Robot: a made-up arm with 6 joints. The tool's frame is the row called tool.
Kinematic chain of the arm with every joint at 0, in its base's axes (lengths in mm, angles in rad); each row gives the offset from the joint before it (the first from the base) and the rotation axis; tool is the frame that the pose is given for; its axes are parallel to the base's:
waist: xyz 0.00 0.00 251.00 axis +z
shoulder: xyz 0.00 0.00 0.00 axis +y
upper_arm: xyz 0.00 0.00 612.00 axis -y
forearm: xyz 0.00 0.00 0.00 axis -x
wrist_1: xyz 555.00 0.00 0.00 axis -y
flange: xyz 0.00 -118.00 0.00 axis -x
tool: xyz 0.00 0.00 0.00
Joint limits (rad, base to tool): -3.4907..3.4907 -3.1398..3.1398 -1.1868..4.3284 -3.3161..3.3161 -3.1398..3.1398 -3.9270..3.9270
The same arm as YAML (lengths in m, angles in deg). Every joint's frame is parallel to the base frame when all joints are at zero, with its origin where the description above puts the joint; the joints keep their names.
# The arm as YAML. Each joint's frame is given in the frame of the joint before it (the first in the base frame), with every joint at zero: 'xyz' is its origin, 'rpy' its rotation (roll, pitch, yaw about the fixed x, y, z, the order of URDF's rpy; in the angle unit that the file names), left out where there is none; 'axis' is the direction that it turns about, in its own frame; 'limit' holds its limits. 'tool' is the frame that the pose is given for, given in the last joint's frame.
units:
  length: m
  angle: deg
joints:
  - name: waist
    type: revolute
    origin:
      xyz: [0.0, 0.0, 0.251]
    axis: [0.0, 0.0, 1.0]
    limit:
      lower: -200.0
      upper: 200.0
  - name: shoulder
    type: revolute
    origin:
      xyz: [0.0, 0.0, 0.0]
    axis: [0.0, 1.0, 0.0]
    limit:
      lower: -179.9
      upper: 179.9
  - name: upper_arm
    type: revolute
    origin:
      xyz: [0.0, 0.0, 0.612]
    axis: [0.0, -1.0, 0.0]
    limit:
      lower: -68.0
      upper: 248.0
  - name: forearm
    type: revolute
    origin:
      xyz: [0.0, 0.0, 0.0]
    axis: [-1.0, 0.0, 0.0]
    limit:
      lower: -190.0
      upper: 190.0
  - name: wrist_1
    type: revolute
    origin:
      xyz: [0.555, 0.0, 0.0]
    axis: [0.0, -1.0, 0.0]
    limit:
      lower: -179.9
      upper: 179.9
  - name: flange
    type: revolute
    origin:
      xyz: [0.0, -0.118, 0.0]
    axis: [-1.0, 0.0, 0.0]
    limit:
      lower: -225.0
      upper: 225.0
tool:
  origin:
    xyz: [0.0, 0.0, 0.0]

